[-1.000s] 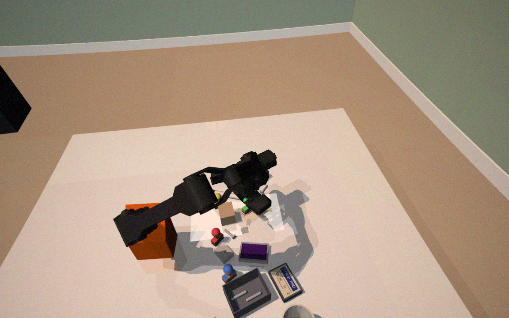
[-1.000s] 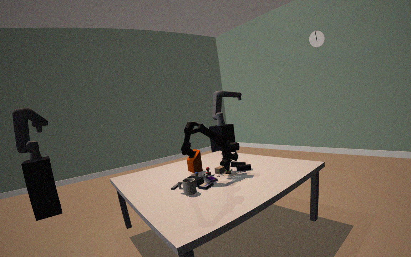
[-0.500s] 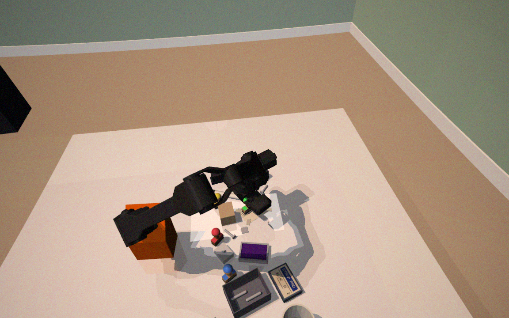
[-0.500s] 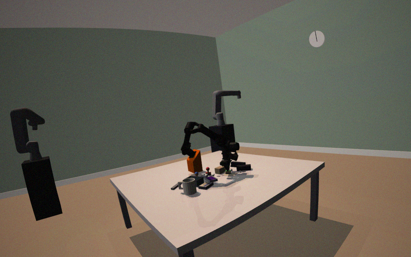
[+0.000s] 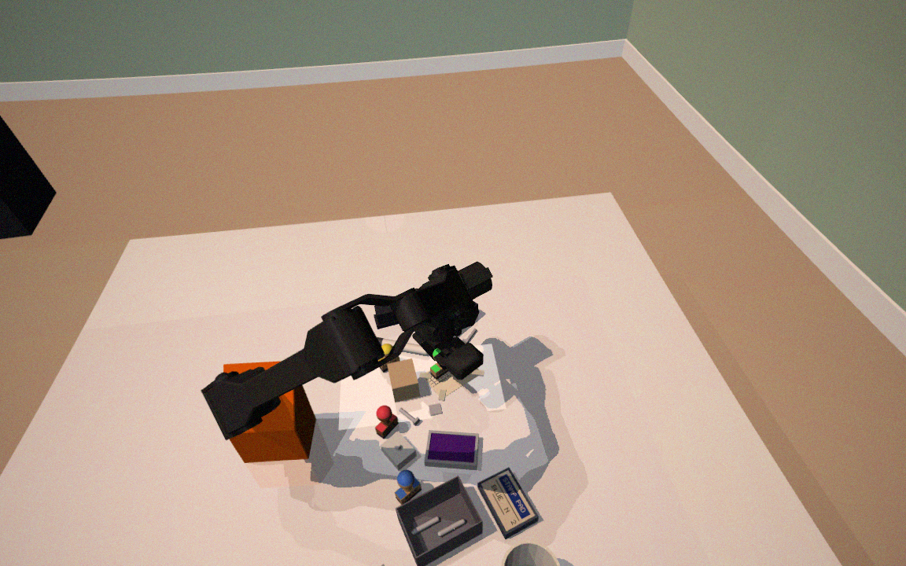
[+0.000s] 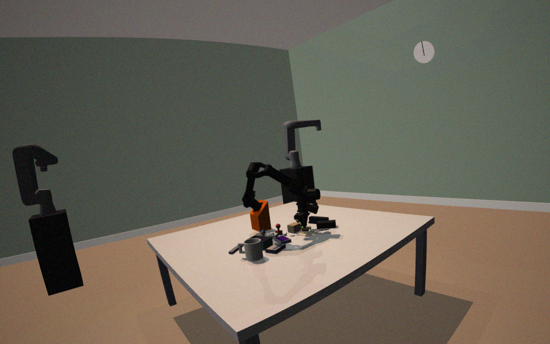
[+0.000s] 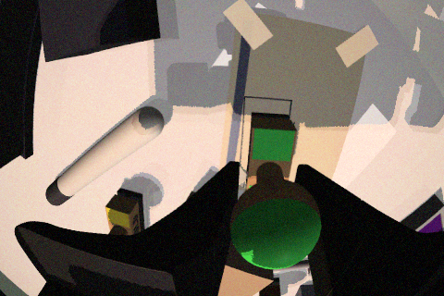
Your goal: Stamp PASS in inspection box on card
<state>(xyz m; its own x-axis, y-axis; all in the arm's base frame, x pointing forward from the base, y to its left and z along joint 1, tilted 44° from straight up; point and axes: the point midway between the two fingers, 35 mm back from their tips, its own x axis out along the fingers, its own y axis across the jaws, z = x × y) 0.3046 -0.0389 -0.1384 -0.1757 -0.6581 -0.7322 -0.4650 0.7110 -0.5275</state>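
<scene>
My gripper tip is now 2 cm short of the tan card, 1 cm to the left of it and 4 cm above it. Round my gripper tip: tan block: 8 cm behind, 1 cm to the right, 1 cm below; then green-knobbed PASS stamp: right at my gripper tip; then yellow-knobbed stamp: 10 cm behind, 5 cm to the left, 1 cm below.
</scene>
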